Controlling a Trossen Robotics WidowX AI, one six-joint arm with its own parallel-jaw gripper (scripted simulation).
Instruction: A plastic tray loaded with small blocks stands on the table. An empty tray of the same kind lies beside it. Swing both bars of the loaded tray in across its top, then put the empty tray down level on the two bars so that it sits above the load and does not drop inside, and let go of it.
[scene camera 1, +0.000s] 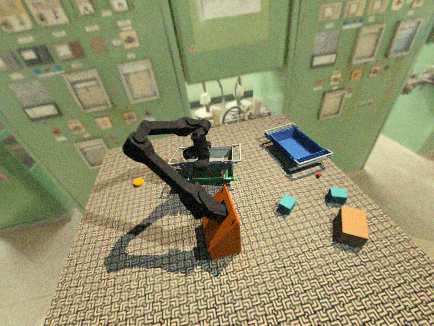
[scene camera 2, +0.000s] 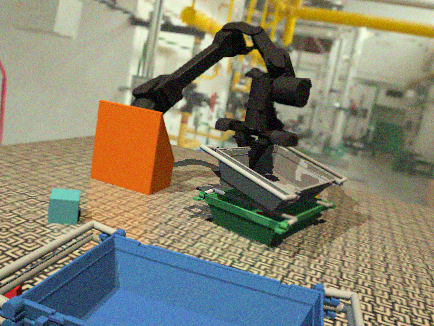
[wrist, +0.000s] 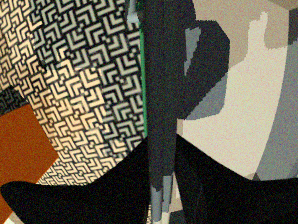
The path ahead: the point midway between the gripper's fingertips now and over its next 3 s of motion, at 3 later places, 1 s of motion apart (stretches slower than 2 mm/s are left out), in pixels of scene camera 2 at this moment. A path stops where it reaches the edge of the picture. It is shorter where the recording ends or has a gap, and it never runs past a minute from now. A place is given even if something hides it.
My gripper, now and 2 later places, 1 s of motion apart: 248, 169; 244, 178; 244, 175
